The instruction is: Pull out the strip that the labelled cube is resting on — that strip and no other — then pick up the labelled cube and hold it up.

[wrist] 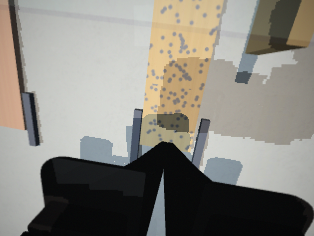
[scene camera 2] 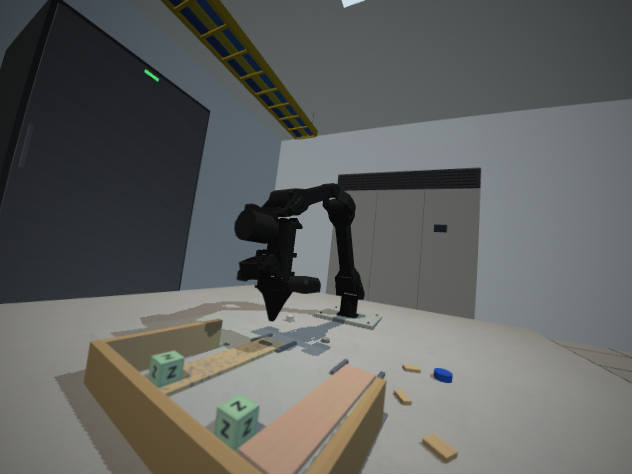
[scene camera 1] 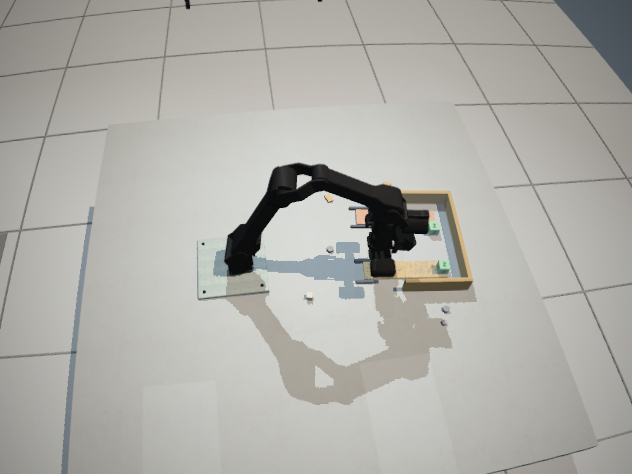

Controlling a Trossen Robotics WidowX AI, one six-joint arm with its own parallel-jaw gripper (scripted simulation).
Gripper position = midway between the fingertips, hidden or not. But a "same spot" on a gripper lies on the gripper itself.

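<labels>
Gripper visible: wrist view, scene camera 2, scene camera 1 [375, 261]. On the gripper, same spot: [wrist: 74, 189] and [scene camera 2: 280, 290].
</labels>
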